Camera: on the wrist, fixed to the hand. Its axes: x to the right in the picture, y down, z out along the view.
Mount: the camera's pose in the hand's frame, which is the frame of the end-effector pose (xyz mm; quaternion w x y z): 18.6 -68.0 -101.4 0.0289 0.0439 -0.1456 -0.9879
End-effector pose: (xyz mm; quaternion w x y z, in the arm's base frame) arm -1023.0 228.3 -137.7 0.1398 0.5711 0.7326 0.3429
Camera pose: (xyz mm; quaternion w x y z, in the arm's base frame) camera -1139.6 203.2 -105.7 0.4244 -0.6512 0.5801 -0.2435
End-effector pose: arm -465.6 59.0 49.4 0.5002 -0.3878 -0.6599 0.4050
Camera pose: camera -377.8 65.7 136.0 0.3355 0.7216 -0.4572 -0.3970
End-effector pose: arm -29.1 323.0 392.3 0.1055 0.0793 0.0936 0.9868
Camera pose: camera -51.8 375.4 282.8 0.9881 0.0581 0.1090 -0.0914
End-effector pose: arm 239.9 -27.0 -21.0 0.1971 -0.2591 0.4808 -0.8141
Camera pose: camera 158.4 62.7 2.6 0.7172 0.5924 0.3065 0.2016
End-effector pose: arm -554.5 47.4 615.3 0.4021 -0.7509 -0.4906 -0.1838
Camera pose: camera -594.2 -7.9 718.3 0.2084 -0.4539 0.8226 0.2717
